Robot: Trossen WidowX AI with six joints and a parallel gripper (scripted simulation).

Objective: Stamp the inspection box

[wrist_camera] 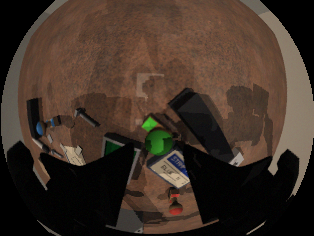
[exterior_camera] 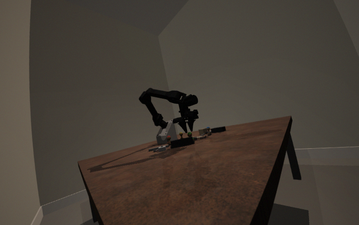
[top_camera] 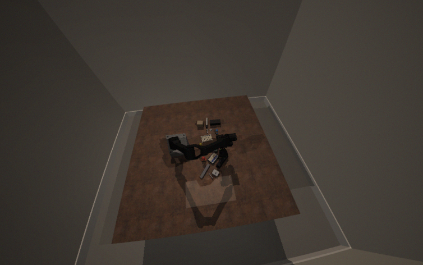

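Right now the green-knobbed stamp is 5 cm below my gripper tip. From my gripper tip the other things lie so: green ink pad 6 cm behind, 7 cm to the left, 6 cm below; long black block 1 cm behind, 7 cm to the right, 5 cm below; blue-and-white box 8 cm behind, 3 cm to the right, 5 cm below.
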